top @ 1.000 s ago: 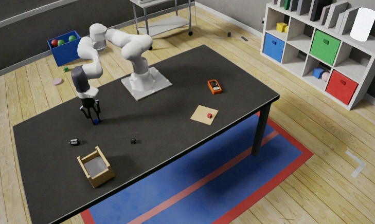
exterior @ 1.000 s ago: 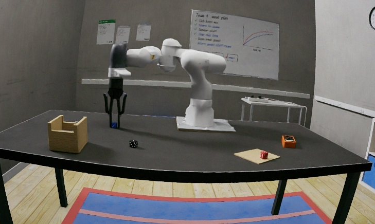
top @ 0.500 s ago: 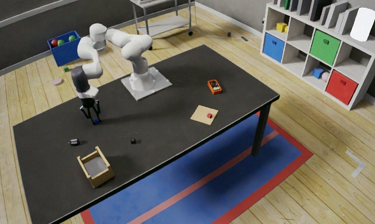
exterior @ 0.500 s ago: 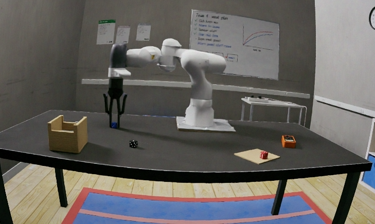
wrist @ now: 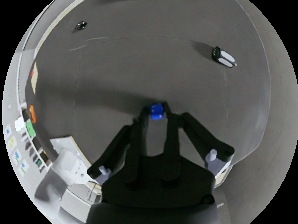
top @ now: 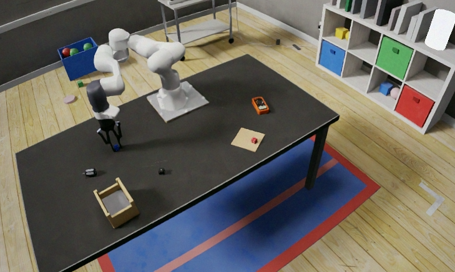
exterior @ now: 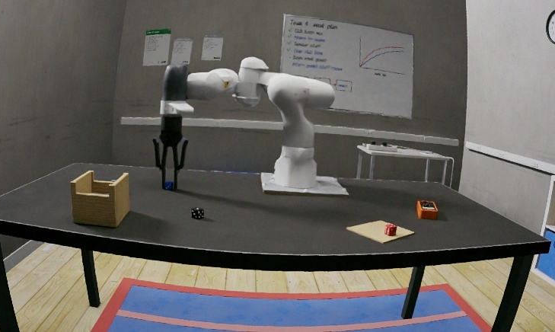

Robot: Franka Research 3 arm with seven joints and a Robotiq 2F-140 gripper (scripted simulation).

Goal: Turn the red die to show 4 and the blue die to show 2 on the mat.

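The blue die is 20 mm below my hand. Round my hand: dark object (100 mm ahead, 190 mm to the right, 20 mm below); then black die (300 mm ahead, 150 mm to the left, 20 mm below); then wooden box (390 mm ahead, 120 mm to the right, 20 mm above).
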